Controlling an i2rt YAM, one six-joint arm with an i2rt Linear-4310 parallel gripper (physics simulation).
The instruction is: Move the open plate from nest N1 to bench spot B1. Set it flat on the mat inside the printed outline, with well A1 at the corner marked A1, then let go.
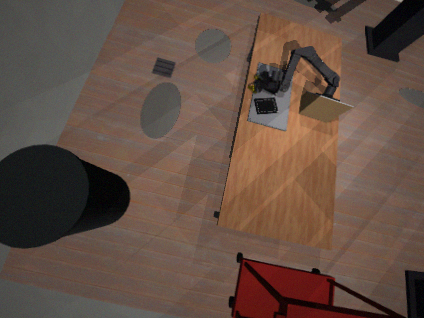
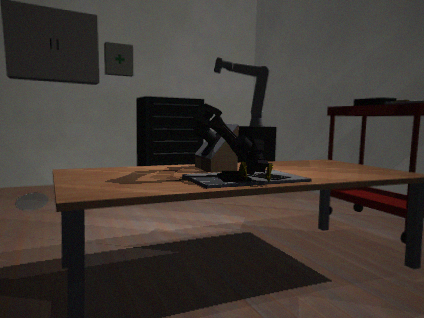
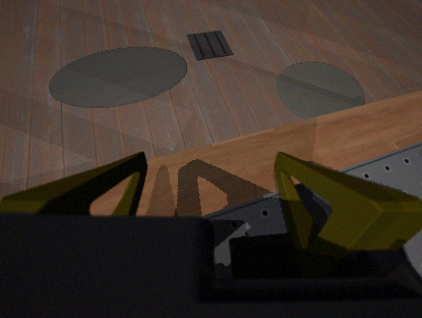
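Pixels of known places: gripper, fingertip midpoint: [image 1: 250, 82] [image 2: 258, 180] [image 3: 210, 159]; arm's base, origin of the base link: [image 1: 326, 97] [image 2: 214, 141].
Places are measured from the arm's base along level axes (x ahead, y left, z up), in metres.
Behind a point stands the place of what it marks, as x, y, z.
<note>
My gripper [image 1: 252, 83] {0.531, -0.083, -0.127} [image 2: 257, 171] [image 3: 210, 159] {0.531, -0.083, -0.127} is open, its yellow fingers wide apart with no plate visible between them. It is low over the far end of the grey board [image 1: 270, 123] {0.344, 0.216, -0.143} [image 2: 210, 183] {0.449, -0.265, -0.142} [image 3: 400, 175] {0.462, -0.240, -0.142}, with the fingertips at the board's long edge beside the bench edge. A black rectangular piece [image 1: 266, 105] {0.387, 0.077, -0.141} with a light dotted border lies on the board, beside the gripper. I cannot tell whether it is a nest or the plate. The open plate, the printed outline and the A1 mark cannot be made out; the arm and dark gripper body hide part of the board.
The board lies on a wooden bench [image 1: 280, 175] {0.236, 0.586, -0.156} [image 2: 90, 180] {0.120, -0.682, -0.155} [image 3: 240, 145] {0.544, -0.121, -0.155}. A tan-topped box-like block [image 1: 325, 107] {0.016, 0.089, 0.008} [image 2: 217, 159] {0.107, -0.041, -0.088} stands behind the board, near the arm's base. A red cart [image 1: 257, 295] [image 2: 375, 109] stands off the bench's end.
</note>
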